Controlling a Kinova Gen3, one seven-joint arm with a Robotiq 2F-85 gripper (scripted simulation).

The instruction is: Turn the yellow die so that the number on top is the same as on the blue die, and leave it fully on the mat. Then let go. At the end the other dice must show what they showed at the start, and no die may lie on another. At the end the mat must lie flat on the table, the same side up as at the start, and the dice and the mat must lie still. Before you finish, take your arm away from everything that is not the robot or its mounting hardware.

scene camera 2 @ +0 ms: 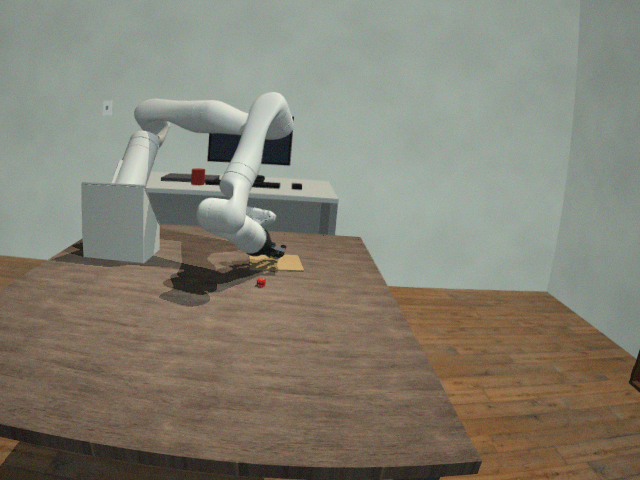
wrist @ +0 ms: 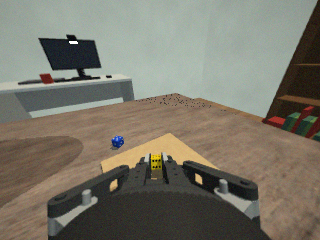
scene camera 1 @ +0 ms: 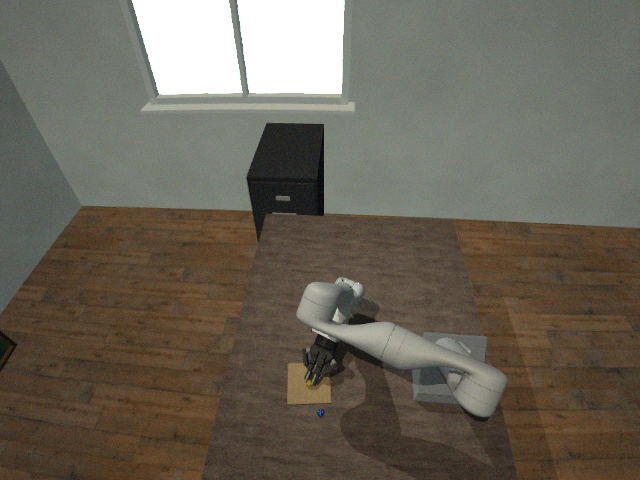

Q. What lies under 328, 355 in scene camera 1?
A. The gripper.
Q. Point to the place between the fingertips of the gripper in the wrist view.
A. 156, 159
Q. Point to a mat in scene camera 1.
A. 298, 392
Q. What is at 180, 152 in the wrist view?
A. A mat.
